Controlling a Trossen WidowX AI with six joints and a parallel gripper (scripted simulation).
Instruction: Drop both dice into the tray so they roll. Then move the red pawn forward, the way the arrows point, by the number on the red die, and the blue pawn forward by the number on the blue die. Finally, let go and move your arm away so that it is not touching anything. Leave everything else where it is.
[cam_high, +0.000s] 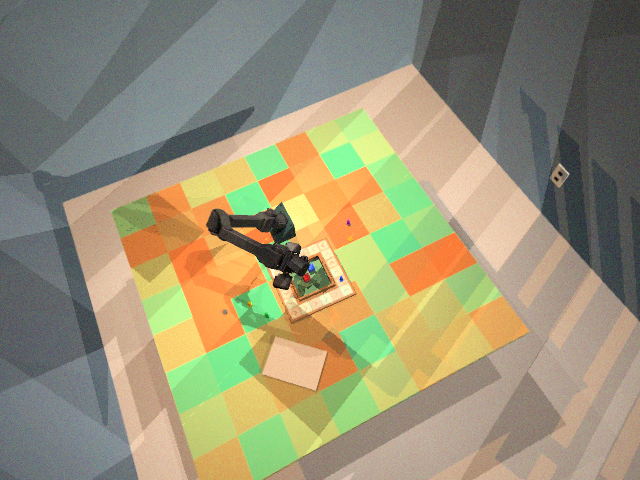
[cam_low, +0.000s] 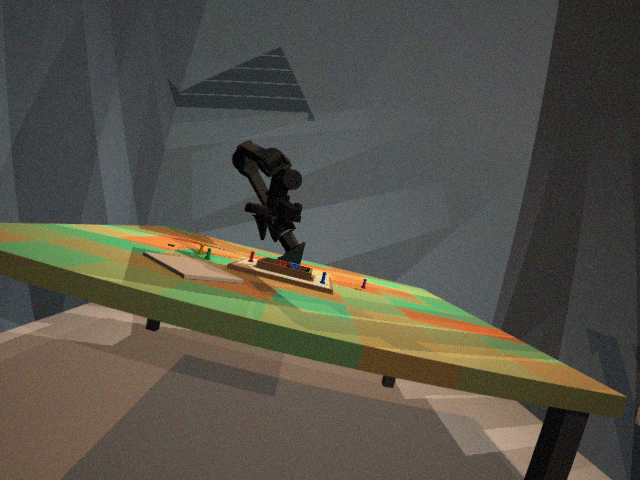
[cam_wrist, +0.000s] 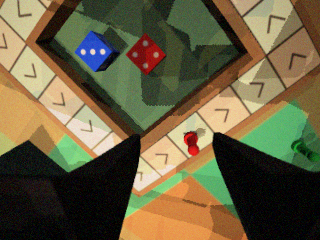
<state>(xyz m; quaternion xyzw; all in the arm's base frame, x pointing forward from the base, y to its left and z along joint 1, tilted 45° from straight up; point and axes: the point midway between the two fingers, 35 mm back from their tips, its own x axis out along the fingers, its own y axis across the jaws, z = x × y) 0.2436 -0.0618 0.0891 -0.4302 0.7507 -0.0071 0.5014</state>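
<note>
My gripper tip is 6 cm above the red pawn, 4 cm to the left of it and 2 cm past it. From my gripper tip the other things lie so: yellow pawn: 19 cm to the right, 7 cm below, 2 cm behind; blue pawn: 17 cm to the left, 11 cm ahead, 6 cm below; green pawn: 16 cm to the right, 7 cm below, 6 cm ahead.
</note>
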